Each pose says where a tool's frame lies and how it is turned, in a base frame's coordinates. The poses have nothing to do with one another.
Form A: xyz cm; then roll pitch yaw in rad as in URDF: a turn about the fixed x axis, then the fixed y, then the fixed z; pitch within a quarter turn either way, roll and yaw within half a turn.
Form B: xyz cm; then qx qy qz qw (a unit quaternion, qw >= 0). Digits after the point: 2 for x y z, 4 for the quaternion.
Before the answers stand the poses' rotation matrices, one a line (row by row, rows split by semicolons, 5 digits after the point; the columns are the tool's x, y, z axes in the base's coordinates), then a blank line. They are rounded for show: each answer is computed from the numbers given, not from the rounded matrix.
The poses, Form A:
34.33 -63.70 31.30 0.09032 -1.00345 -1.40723
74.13 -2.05 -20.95 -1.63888 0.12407 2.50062
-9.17 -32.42 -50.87 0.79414 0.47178 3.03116
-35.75 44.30 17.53 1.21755 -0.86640 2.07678
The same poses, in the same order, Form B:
0.08751 0.97024 -0.22576; -0.53022 0.23723 0.81399; 0.84333 0.04847 0.53521
-0.79535 0.13964 -0.58984; 0.59338 -0.01930 -0.80469; -0.12375 -0.99001 -0.06751
-0.88533 -0.39943 -0.23799; 0.09817 -0.66090 0.74402; -0.45447 0.63534 0.62433
-0.31386 0.04392 0.94845; 0.56643 -0.79304 0.22416; 0.76200 0.60759 0.22403

34.33 -63.70 31.30 -0.2807 -0.3920 -0.5501 0.6819
74.13 -2.05 -20.95 -0.2699 -0.6789 0.6609 0.1716
-9.17 -32.42 -50.87 -0.1944 0.3873 0.8903 0.1397
-35.75 44.30 17.53 0.5602 0.2724 0.7634 0.1711

